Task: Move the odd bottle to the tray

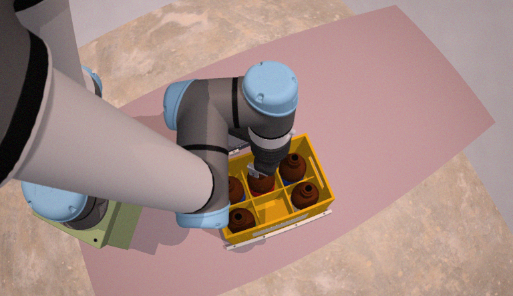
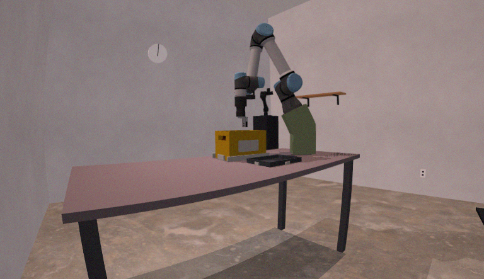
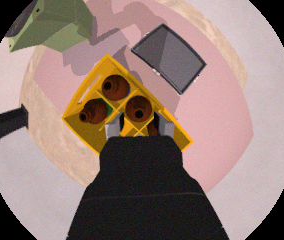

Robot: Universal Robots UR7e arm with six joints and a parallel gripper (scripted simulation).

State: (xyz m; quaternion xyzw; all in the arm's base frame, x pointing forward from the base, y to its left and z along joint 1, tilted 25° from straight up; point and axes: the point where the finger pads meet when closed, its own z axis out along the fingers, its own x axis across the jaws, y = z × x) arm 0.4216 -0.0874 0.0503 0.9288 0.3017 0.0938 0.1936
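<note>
Right now my hand is 13 cm above the crate, 5 cm to the left of it and 1 cm past it. The rest, counted from my hand: glass bottle: 13 cm below, 10 cm to the right, 7 cm ahead; then dark tray: 23 cm to the left, 20 cm below.
</note>
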